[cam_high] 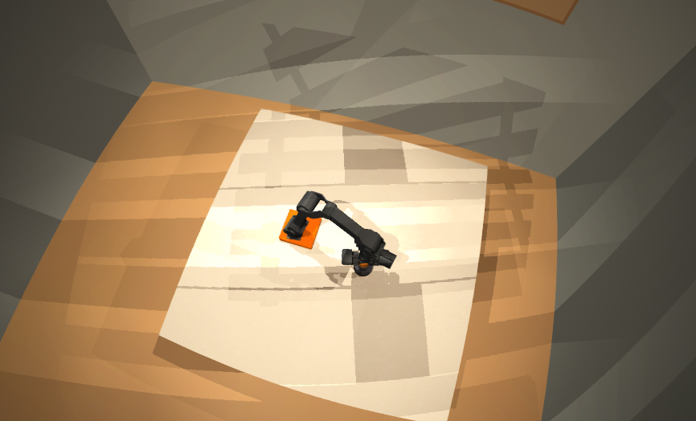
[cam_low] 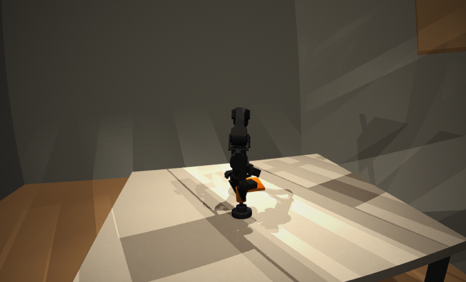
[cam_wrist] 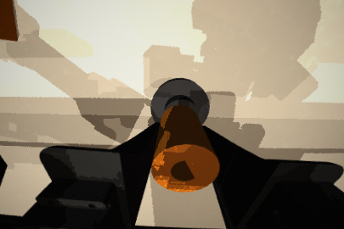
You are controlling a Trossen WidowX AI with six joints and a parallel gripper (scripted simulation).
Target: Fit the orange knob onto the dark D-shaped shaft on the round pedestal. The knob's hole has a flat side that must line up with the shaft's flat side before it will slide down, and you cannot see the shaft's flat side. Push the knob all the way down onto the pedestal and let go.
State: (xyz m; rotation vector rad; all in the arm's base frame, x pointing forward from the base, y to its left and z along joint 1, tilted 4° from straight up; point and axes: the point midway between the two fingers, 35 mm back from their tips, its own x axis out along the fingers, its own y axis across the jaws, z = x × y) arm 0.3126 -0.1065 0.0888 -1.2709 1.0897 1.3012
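Right now the orange knob is 20 mm above my gripper tip. The rest, counted from my gripper tip: dark round pedestal: 40 mm below.
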